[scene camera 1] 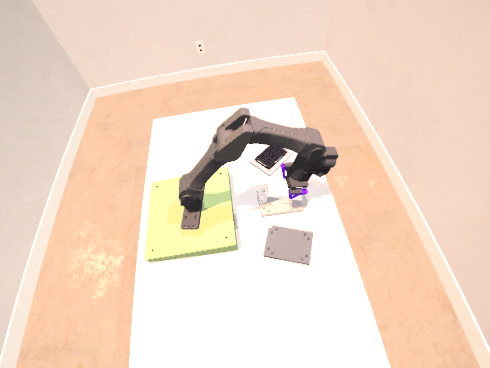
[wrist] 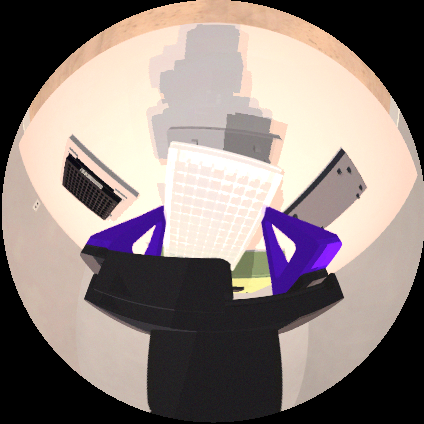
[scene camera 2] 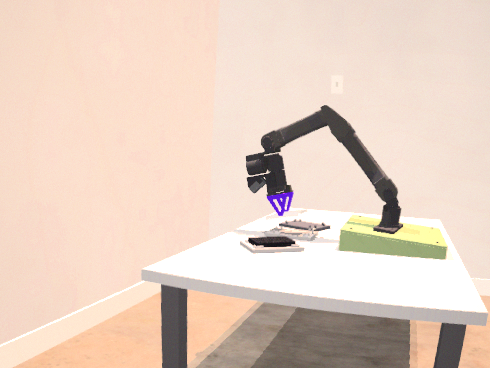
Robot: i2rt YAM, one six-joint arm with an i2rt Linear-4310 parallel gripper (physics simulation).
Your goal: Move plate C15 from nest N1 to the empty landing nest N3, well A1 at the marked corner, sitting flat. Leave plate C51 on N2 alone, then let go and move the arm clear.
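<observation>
My gripper (scene camera 1: 291,182) (scene camera 2: 281,212) (wrist: 213,210) is shut on the pale plate C15 (wrist: 220,197), one purple finger on each long side. In the scene camera 2 view, plate C15 (scene camera 2: 294,212) shows faintly, raised above the table. The pale nest N3 (scene camera 1: 282,209) (scene camera 2: 306,234) (wrist: 182,135) lies below it, partly hidden and shaded. The dark grey nest N1 (scene camera 1: 288,245) (scene camera 2: 305,226) (wrist: 332,192) holds no plate. The black plate C51 (scene camera 1: 271,156) (scene camera 2: 271,241) (wrist: 90,190) sits on the pale nest N2 (scene camera 1: 269,171) (scene camera 2: 280,248) (wrist: 110,179). The marked corner and well A1 cannot be made out.
The arm's base stands on a yellow-green block (scene camera 1: 165,240) (scene camera 2: 390,248) on the white table (scene camera 1: 240,310) (scene camera 2: 225,275). N2 and N1 lie on opposite sides of N3. The arm reaches over the table from the block.
</observation>
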